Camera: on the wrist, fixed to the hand. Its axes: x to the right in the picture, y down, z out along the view.
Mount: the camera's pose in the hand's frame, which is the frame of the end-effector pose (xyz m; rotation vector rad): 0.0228 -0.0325 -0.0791 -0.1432 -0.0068 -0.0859
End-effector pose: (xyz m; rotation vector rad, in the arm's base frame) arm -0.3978 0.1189 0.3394 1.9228 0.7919 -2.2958
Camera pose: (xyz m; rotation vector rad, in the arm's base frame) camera -0.3425 0.1857 0.3218 1.8540 1.0270 -2.2221
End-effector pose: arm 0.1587 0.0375 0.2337 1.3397 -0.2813 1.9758
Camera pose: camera 0.1190 0.1137 0.2125 1.2469 -0.3558 1.8445
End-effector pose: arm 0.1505 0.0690 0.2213 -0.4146 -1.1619 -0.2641
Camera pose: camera 0.2114 0.0048 0.2217 -0.4920 -1.1729 -0.4227
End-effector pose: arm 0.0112 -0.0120 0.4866 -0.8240 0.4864 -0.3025
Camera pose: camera -0.0131 -0.0924 0.4588 -0.9867 0.4709 -0.3469
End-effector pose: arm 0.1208 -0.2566 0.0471 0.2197 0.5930 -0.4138
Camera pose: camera 0.0846 -0.2678 -0.0329 0.0560 0.6242 -0.4529
